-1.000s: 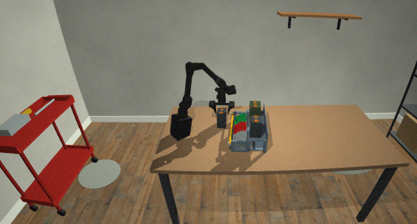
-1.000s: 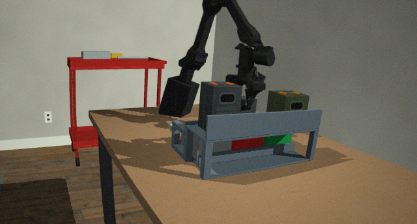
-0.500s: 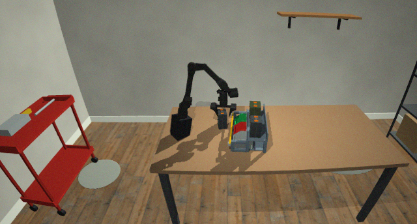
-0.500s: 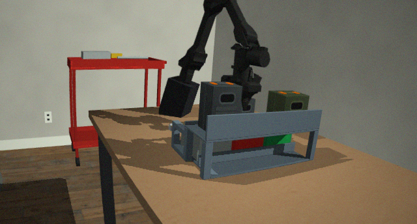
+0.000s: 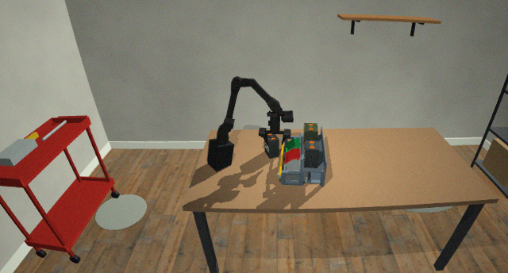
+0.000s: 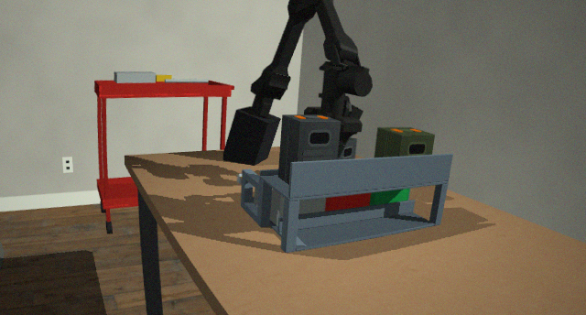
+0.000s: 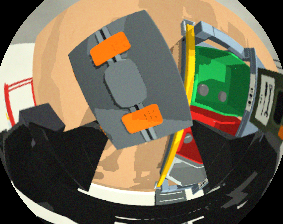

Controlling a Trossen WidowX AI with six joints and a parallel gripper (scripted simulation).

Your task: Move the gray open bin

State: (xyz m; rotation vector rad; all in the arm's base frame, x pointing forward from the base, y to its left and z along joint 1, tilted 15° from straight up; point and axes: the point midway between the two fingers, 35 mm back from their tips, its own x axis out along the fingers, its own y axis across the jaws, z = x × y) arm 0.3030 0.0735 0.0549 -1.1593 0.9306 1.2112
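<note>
The yellow stick lies 5 cm ahead of my hand, 5 cm to the right of it and 7 cm below it. The rest, counted from my hand: gray bin 14 cm ahead, 16 cm to the right, 9 cm below; green bin 13 cm ahead, 6 cm to the left, 9 cm below; red bin 13 cm ahead, 5 cm to the right, 9 cm below.
</note>
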